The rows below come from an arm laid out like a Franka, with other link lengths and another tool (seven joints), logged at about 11 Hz.
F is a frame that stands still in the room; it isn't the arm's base.
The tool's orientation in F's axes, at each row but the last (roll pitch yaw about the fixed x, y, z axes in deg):
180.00, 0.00, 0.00
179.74, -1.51, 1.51
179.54, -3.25, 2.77
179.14, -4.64, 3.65
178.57, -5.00, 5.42
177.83, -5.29, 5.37
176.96, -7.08, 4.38
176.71, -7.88, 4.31
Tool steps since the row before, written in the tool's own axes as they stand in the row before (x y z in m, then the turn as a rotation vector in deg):
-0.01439, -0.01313, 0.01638, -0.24, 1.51, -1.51
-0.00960, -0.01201, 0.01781, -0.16, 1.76, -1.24
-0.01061, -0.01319, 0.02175, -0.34, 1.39, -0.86
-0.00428, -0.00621, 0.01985, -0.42, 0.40, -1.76
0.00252, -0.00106, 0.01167, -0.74, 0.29, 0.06
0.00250, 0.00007, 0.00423, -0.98, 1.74, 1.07
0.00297, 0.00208, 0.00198, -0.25, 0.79, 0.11
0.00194, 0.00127, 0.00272, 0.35, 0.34, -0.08
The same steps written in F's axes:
-0.01439, 0.01313, -0.01638, -0.24, -1.51, 1.51
-0.00944, 0.01168, -0.01811, -0.15, -1.76, 1.24
-0.00997, 0.01255, -0.02242, -0.32, -1.40, 0.85
-0.00302, 0.00573, -0.02022, -0.54, -0.41, 1.73
0.00344, 0.00110, -0.01143, -0.70, -0.36, -0.12
0.00289, 0.00004, -0.00398, -0.71, -1.85, -1.09
0.00333, -0.00193, -0.00149, -0.18, -0.81, -0.10
0.00238, -0.00125, -0.00235, 0.36, -0.31, 0.15

